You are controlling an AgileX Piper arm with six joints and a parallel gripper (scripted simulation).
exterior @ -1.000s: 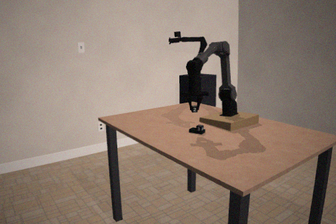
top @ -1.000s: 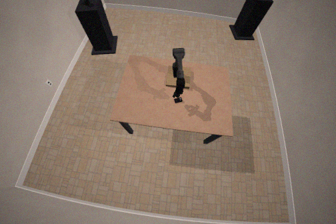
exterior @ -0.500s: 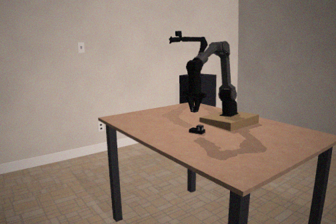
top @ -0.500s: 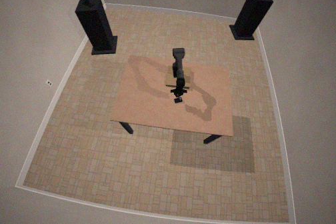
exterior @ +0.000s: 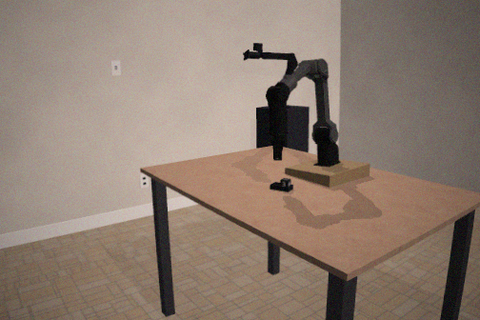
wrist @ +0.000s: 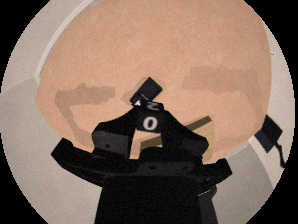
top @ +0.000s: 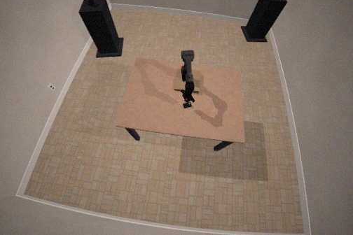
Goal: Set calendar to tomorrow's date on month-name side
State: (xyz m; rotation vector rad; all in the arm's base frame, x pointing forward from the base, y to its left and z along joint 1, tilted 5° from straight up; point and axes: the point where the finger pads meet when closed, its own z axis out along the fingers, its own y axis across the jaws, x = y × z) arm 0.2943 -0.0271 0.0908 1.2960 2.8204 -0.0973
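Now: the black calendar cube right at my hand.
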